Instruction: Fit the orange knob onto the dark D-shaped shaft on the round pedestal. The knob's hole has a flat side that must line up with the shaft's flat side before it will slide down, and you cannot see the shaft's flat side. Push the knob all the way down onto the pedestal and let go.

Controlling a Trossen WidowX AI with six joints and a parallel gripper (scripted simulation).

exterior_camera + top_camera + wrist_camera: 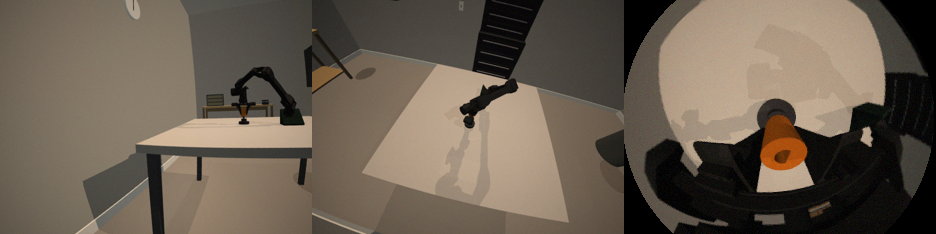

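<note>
My gripper tip is now 40 mm above the dark round pedestal. The rest, counted from my gripper tip: orange knob 20 mm above.
</note>
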